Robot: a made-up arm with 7 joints.
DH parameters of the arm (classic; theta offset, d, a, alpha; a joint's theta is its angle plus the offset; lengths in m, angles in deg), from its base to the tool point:
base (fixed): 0 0 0 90
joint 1: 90 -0.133 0 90
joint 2: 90 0 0 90
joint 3: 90 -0.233 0 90
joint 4: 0 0 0 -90
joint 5: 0 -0.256 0 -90
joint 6: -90 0 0 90
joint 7: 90 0 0 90
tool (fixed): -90 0 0 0
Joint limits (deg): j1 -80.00..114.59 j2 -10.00..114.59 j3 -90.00..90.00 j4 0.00..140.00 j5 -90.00..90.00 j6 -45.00..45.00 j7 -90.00..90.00
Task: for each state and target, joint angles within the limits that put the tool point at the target. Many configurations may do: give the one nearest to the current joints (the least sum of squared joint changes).
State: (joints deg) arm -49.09 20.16 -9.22 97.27 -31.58 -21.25 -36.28
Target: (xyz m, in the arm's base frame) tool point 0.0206 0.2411 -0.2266
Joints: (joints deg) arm -65.84 24.44 17.49 118.20 -31.58 -21.25 -36.28
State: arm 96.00 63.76 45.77 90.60 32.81 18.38 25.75
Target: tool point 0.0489 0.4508 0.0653
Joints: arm 83.74 32.77 73.99 95.86 32.81 18.38 25.75
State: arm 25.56 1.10 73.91 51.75 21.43 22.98 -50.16
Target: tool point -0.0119 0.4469 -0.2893
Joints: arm -2.36 16.62 90.00 58.38 21.43 22.98 -50.16
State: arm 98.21 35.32 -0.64 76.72 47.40 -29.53 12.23
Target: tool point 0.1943 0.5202 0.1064
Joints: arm 70.48 55.62 30.38 48.42 47.40 -29.53 12.23
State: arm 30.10 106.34 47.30 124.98 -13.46 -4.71 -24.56
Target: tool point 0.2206 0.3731 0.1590
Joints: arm 3.57 98.16 25.43 84.34 -13.46 -4.71 -24.56
